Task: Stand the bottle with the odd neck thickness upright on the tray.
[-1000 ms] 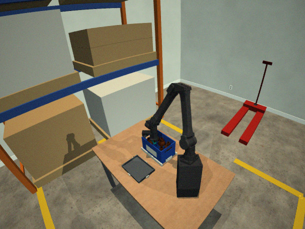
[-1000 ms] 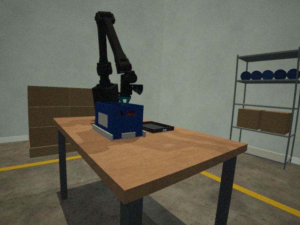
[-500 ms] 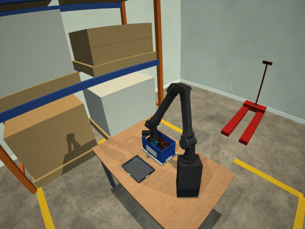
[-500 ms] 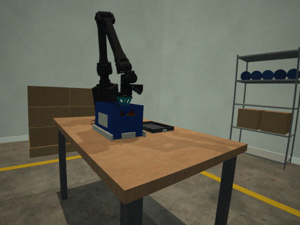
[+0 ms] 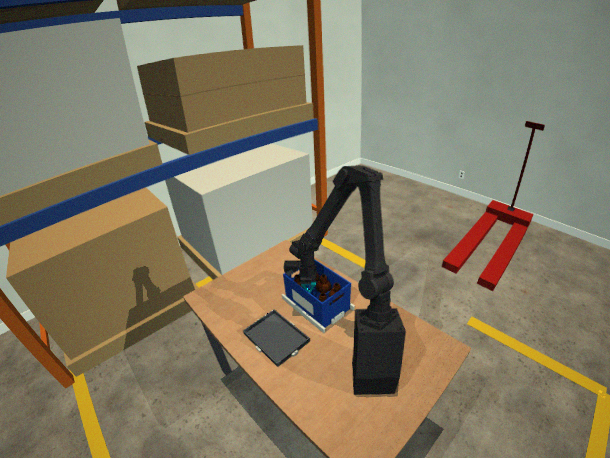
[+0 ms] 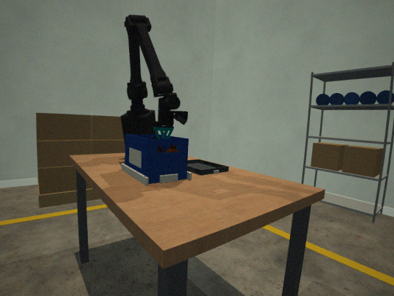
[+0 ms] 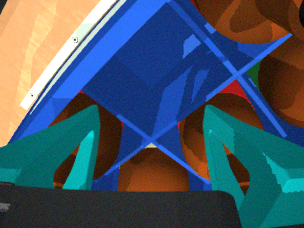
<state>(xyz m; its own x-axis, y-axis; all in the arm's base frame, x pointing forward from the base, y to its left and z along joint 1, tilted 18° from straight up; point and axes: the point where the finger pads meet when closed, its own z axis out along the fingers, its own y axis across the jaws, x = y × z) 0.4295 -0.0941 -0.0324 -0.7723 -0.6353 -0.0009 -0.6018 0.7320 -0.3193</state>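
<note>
The crate is 7 cm below my hand, 4 cm to the right of it and 1 cm behind it. Also, from my hand: bottle (9 cm ahead, 6 cm below, 1 cm to the right); then dark tray (24 cm to the left, 14 cm below).
</note>
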